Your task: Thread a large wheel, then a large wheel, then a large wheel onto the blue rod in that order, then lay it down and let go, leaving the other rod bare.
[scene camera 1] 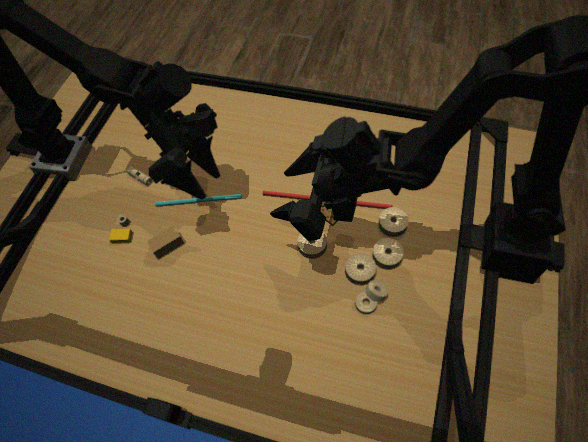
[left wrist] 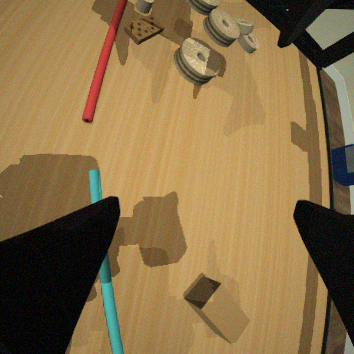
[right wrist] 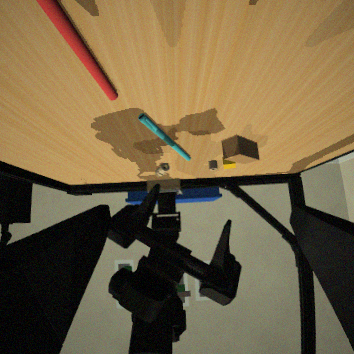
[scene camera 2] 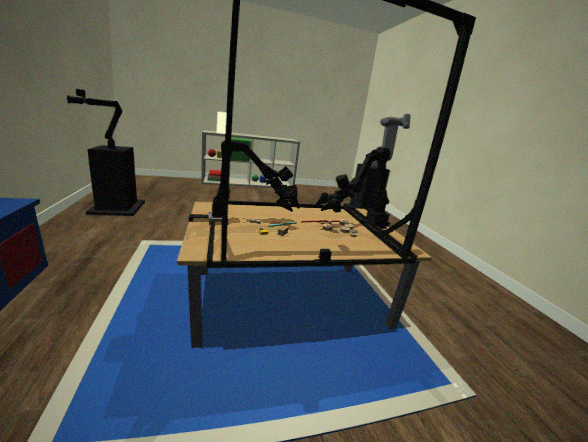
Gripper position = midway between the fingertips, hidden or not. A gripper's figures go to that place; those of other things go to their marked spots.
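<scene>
My right gripper (scene camera 1: 278, 193) is 81 cm from the lens, while my left gripper (scene camera 1: 211, 187) is 86 cm from the lens.
</scene>
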